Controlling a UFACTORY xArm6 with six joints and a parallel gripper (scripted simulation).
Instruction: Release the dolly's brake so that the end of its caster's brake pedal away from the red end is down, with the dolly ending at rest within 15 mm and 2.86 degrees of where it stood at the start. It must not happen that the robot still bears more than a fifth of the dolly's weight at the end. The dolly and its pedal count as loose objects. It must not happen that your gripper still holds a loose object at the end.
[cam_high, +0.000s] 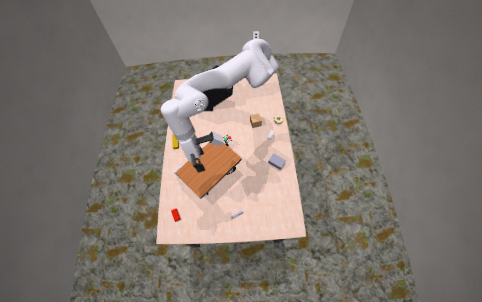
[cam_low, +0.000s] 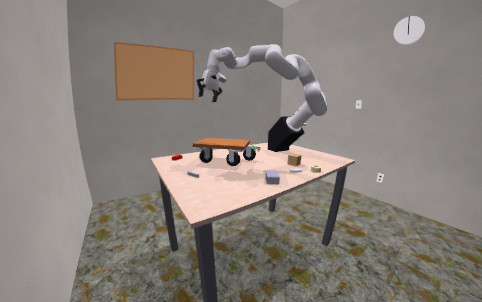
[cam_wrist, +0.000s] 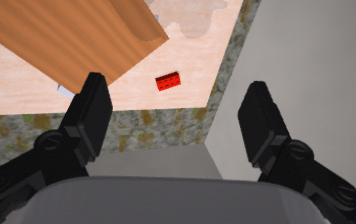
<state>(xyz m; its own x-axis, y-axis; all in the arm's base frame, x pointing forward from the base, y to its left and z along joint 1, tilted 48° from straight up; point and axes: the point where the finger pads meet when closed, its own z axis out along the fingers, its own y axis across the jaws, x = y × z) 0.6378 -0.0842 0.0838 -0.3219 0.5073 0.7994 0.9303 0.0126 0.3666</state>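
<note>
My gripper is now 290 mm past the brake pedal, 50 mm to the right of it and 300 mm above it. Also, from my hand: grey bar: 120 mm ahead, 150 mm to the left, 370 mm below; grey-blue block: 200 mm behind, 340 mm to the left, 360 mm below; red block: 160 mm ahead, 180 mm to the right, 370 mm below.
</note>
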